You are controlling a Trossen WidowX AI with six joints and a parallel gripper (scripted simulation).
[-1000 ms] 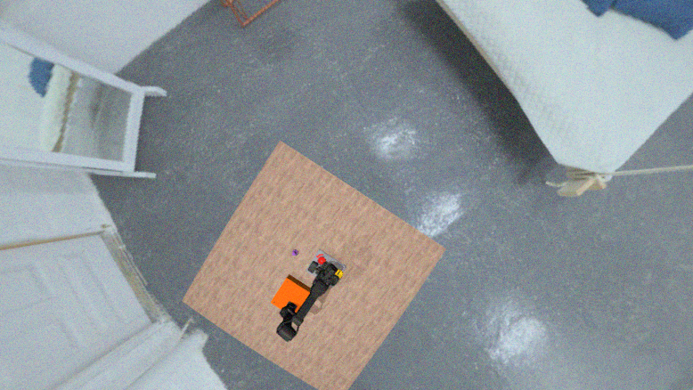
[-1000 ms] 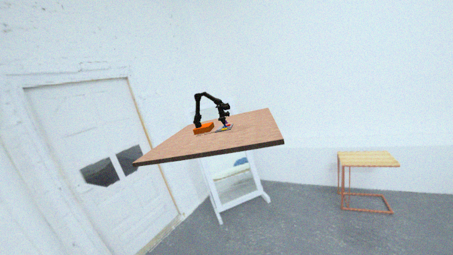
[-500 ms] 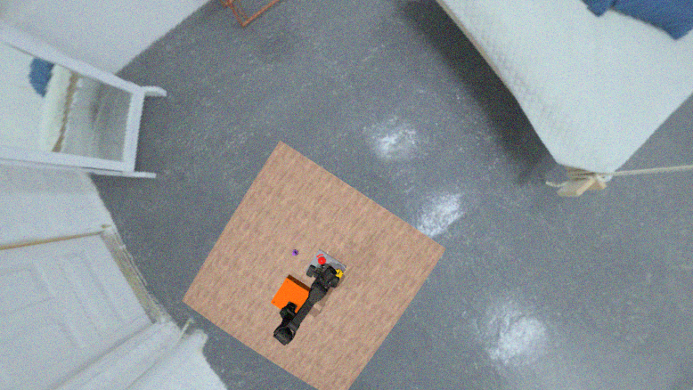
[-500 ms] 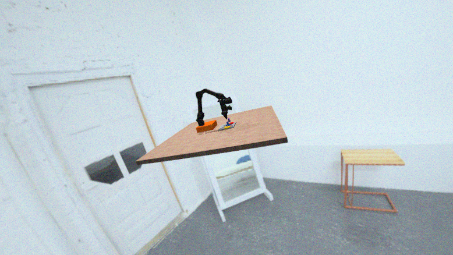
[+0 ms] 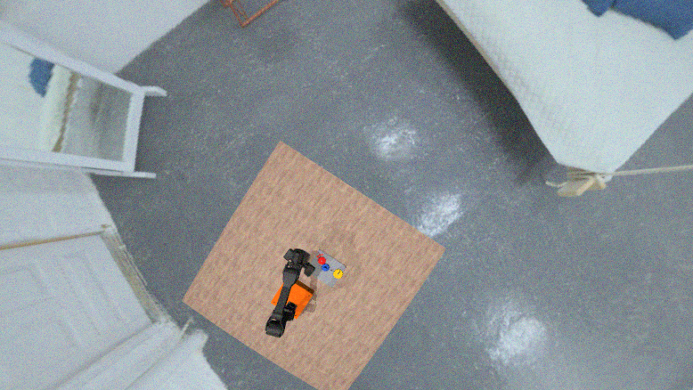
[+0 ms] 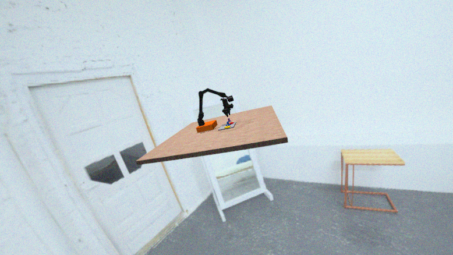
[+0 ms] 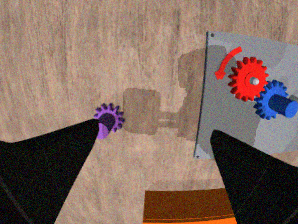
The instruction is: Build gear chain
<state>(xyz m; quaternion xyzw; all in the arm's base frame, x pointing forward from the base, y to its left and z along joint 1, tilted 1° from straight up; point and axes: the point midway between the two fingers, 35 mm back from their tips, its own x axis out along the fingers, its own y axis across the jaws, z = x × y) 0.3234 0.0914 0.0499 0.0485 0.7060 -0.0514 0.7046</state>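
My gripper tip is 6 cm to the right of the purple gear, 6 cm above it and 2 cm past it. From my gripper tip the other things lie so: yellow gear: 25 cm to the right, 6 cm below; red arrow: 9 cm to the right, 7 cm below, 4 cm ahead; blue gear: 15 cm to the right, 6 cm below.
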